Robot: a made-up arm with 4 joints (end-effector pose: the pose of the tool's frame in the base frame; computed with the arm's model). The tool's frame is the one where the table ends.
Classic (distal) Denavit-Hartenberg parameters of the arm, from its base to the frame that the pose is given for. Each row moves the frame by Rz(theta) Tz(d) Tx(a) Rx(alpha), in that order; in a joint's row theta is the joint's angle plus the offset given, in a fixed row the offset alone. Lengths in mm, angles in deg.
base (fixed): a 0; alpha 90; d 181; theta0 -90
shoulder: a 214; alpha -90; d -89; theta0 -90
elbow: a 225; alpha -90; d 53; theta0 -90
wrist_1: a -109; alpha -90; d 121; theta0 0
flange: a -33; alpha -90; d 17; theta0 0
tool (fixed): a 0; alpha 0; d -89; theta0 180
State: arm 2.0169 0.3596 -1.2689 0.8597
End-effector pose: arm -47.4 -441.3 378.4 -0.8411 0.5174 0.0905 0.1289
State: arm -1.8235 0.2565 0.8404 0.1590
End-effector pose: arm 20.2 473.1 162.1 0.7725 0.2883 -0.2796 0.4919
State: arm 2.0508 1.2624 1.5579 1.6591
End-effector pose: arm 165.1 -372.3 454.0 -0.2342 0.0068 -0.1599 0.9589
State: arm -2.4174 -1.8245 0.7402 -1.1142
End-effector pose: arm -21.5 212.5 153.1 0.6900 0.1491 0.2902 0.6462
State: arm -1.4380 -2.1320 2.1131 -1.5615
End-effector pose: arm 180.3 -127.9 -35.6 -0.3195 -0.0521 0.2697 0.9069
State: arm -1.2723 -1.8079 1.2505 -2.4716
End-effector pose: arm 97.9 -8.6 -3.7 0.0588 -0.3998 0.0967 0.9096
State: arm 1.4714 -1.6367 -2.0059 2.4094
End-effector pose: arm 28.8 37.5 222.5 0.0778 -0.8827 -0.2543 0.3874
